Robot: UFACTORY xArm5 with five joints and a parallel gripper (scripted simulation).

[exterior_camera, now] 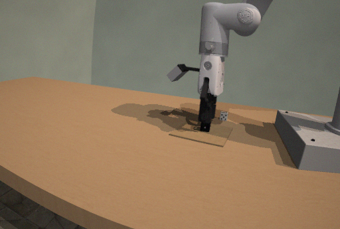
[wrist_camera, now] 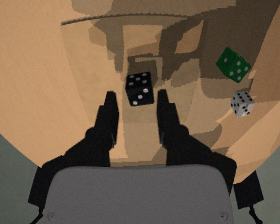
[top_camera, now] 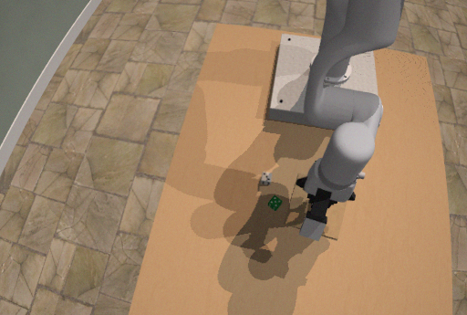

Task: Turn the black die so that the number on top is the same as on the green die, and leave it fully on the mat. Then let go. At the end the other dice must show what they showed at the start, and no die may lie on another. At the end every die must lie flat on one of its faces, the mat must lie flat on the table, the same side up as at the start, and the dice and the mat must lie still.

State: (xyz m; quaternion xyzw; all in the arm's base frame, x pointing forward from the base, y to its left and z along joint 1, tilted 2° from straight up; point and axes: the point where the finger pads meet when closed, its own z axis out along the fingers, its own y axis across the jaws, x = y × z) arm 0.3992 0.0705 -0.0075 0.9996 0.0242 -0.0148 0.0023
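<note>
The black die is 40 mm below my hand. The rest, counted from my hand: tan mat 50 mm below; green die 40 mm ahead, 100 mm to the right, 40 mm below; white die 20 mm behind, 140 mm to the right, 40 mm below.
</note>
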